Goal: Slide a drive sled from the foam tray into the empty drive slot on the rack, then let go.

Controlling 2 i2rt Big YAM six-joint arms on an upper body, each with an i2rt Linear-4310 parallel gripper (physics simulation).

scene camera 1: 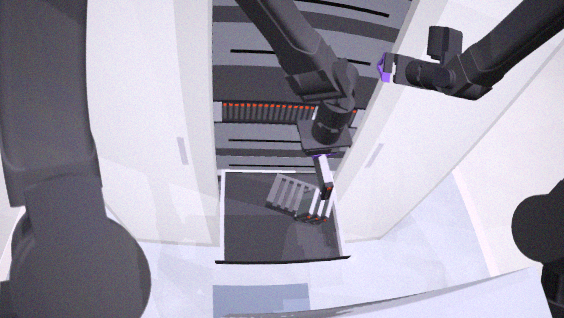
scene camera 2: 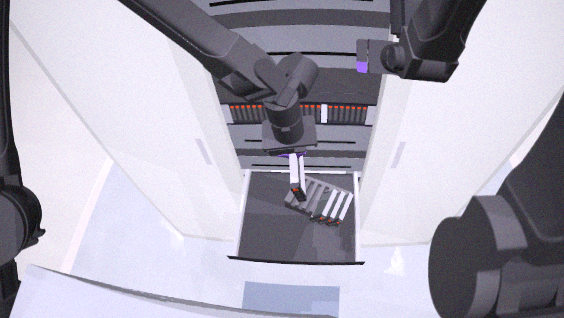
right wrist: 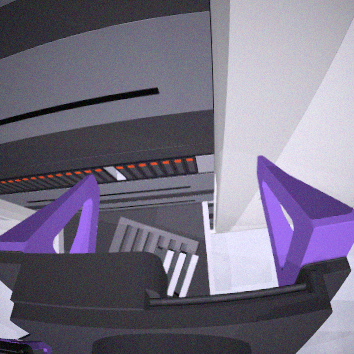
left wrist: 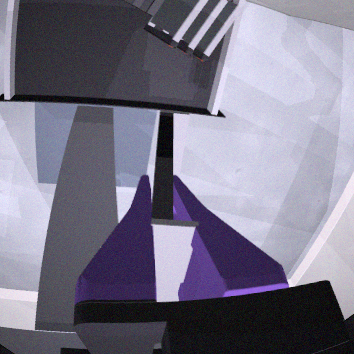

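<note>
My left gripper is shut on a drive sled, white-sided with a dark, orange-marked end. The sled hangs above the foam tray, its dark end pointing away from the rack. Several sleds stand in the tray. The empty drive slot is a pale gap in the orange-marked row. My right gripper is open, high at the right.
The tray lies in an open drawer below the rack. White doors stand open at the left and right. The left arm covers part of the drive row in both scene views.
</note>
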